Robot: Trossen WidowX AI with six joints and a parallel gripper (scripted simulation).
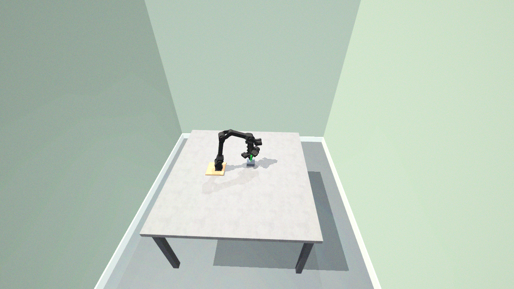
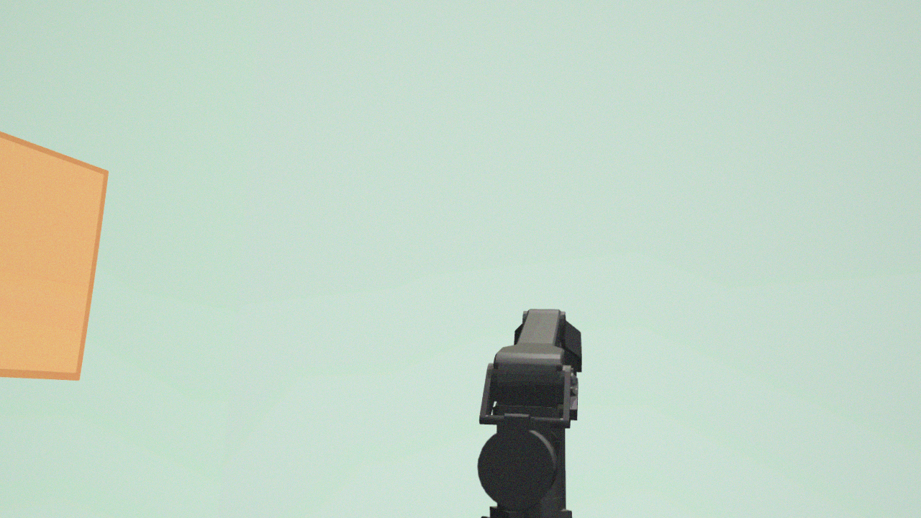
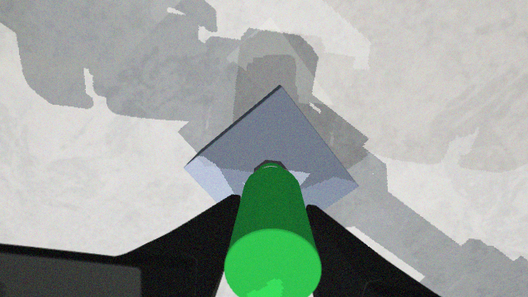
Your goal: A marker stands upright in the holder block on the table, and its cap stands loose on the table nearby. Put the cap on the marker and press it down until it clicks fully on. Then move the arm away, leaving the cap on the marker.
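Right now my gripper tip is 1 cm below the green cap.
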